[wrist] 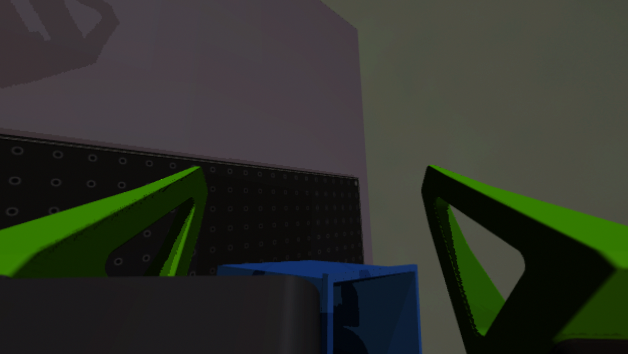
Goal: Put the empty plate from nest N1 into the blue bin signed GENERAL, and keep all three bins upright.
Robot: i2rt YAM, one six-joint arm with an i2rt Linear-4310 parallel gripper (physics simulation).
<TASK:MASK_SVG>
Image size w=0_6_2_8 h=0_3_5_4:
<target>my gripper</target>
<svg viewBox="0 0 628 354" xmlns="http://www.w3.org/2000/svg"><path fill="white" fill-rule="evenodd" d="M320 293L317 287L310 281L291 275L187 276L208 195L204 174L200 166L186 169L131 191L0 230L0 354L321 354ZM179 207L162 247L143 276L107 276L105 265L112 252ZM427 166L421 188L430 232L467 354L628 354L628 226L492 187L436 165ZM450 205L517 249L523 256L525 271L506 301L469 248Z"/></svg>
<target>blue bin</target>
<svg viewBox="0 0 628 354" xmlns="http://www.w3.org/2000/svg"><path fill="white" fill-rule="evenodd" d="M217 266L217 276L291 275L301 277L313 283L320 293L321 354L422 354L417 264L388 267L304 260Z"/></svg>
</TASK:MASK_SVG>
